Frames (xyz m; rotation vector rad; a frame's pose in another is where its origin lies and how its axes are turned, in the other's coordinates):
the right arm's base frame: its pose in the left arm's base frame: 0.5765 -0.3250 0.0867 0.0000 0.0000 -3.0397
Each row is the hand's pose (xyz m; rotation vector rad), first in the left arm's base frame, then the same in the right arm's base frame.
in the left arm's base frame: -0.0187 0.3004 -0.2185 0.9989 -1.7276 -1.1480
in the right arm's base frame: 0.5285 -0.6827 -0.3052 1.7223 0.8820 0.9381
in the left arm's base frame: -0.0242 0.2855 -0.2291 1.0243 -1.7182 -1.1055
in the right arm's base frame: 0.5355 -0.6684 -0.3158 1.7320 0.9163 0.9650
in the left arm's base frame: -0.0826 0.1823 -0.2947 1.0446 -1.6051 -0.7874
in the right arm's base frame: 0.6041 -0.5717 -0.3814 1.7796 1.0332 1.2753
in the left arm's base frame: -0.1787 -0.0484 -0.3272 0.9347 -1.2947 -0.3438
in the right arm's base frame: 0.7231 -0.3520 -0.4139 1.6831 1.0892 1.9016
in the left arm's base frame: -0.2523 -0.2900 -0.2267 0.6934 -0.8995 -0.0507
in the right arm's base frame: 0.8209 -0.1191 -0.3134 1.3326 0.9231 2.5334
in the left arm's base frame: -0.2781 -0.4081 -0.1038 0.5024 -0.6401 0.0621
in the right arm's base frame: 0.8586 -0.0043 -0.1905 1.0050 0.7092 2.8547
